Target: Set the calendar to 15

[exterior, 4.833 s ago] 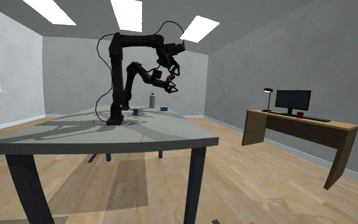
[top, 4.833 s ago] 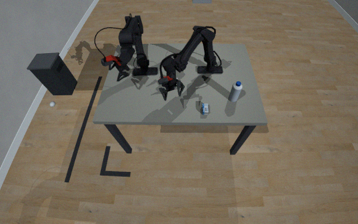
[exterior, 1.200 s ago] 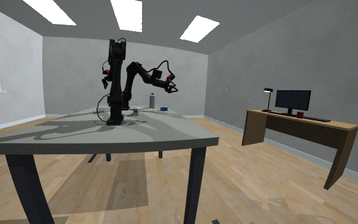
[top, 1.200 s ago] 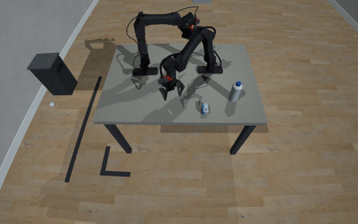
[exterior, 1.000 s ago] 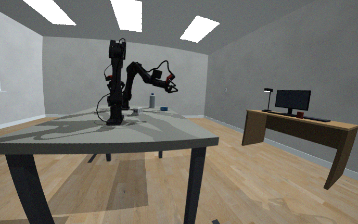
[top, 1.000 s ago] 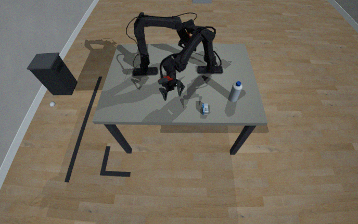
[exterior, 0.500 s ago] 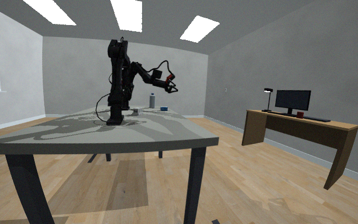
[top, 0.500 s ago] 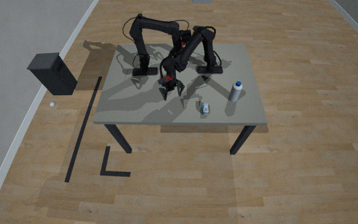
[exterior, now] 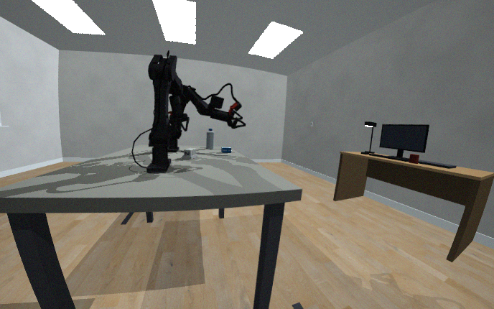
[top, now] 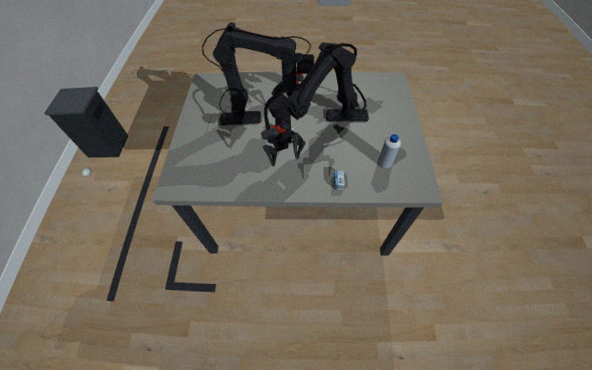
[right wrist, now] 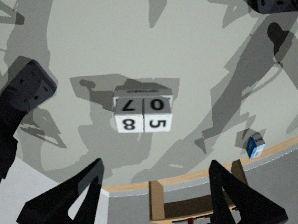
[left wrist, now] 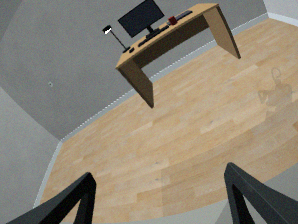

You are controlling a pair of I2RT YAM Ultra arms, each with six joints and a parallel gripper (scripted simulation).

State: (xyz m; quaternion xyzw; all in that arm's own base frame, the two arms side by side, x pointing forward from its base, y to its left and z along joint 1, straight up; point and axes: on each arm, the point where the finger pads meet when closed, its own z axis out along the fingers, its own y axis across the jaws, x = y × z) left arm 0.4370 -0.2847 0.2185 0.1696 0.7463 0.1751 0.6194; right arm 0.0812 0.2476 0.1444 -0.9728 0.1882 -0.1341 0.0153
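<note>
Now: the white digit cube 12 cm below my right hand, 5 cm to the right of it and 4 cm ahead of it. The rest, counted from my right hand: white calendar tray 14 cm below, 4 cm ahead, 3 cm to the right.
</note>
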